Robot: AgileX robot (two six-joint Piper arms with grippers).
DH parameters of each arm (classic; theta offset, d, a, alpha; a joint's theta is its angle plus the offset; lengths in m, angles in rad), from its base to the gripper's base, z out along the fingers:
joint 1: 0 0.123 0 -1.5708
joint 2: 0.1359 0 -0.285 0
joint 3: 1.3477 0 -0.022 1.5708
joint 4: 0 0.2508 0 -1.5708
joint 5: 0 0 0.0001 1.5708
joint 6: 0 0.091 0 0
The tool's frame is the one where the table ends.
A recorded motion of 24 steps. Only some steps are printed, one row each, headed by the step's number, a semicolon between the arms.
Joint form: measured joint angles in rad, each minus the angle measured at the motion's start. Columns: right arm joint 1, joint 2, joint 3, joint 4, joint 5, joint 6; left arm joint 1, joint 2, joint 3, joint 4, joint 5, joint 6.
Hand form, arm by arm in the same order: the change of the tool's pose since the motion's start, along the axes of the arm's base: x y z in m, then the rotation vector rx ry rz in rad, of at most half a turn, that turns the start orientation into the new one. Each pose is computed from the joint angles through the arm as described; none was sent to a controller.
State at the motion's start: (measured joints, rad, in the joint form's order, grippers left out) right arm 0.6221 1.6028 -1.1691 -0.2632 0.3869 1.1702; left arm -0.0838 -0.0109 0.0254 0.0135 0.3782 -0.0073
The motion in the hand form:
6: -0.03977 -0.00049 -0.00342 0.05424 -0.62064 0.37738; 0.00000 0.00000 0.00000 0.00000 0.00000 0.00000
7: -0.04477 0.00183 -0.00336 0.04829 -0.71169 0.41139; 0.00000 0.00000 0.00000 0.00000 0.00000 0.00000
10: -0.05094 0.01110 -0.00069 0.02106 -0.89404 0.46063; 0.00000 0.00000 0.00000 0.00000 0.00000 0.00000
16: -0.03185 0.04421 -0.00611 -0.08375 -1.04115 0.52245; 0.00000 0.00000 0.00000 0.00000 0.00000 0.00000
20: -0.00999 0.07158 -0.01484 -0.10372 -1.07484 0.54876; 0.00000 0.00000 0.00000 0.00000 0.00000 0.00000
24: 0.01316 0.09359 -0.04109 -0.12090 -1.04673 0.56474; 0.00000 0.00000 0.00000 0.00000 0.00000 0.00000
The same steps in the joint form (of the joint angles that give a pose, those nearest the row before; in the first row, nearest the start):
6: 0.0182 -0.1202 0.3379 0.0371 -0.7847 -0.4760; 0.0000 0.0000 0.0000 0.0000 0.0000 0.0000
7: 0.0298 -0.1202 0.3657 0.0540 -0.8817 -0.5568; 0.0000 0.0000 0.0000 0.0000 0.0000 0.0000
10: 0.0631 -0.0995 0.3857 0.0974 -1.0515 -0.7296; 0.0000 0.0000 0.0000 0.0000 0.0000 0.0000
16: 0.1033 0.0418 0.2691 0.1284 -1.1340 -0.9340; 0.0000 0.0000 0.0000 0.0000 0.0000 0.0000
20: 0.1167 0.1686 0.1421 0.1197 -1.1453 -0.9694; 0.0000 0.0000 0.0000 0.0000 0.0000 0.0000
24: 0.1183 0.3086 0.0372 0.1194 -1.1454 -0.9750; 0.0000 0.0000 0.0000 0.0000 0.0000 0.0000

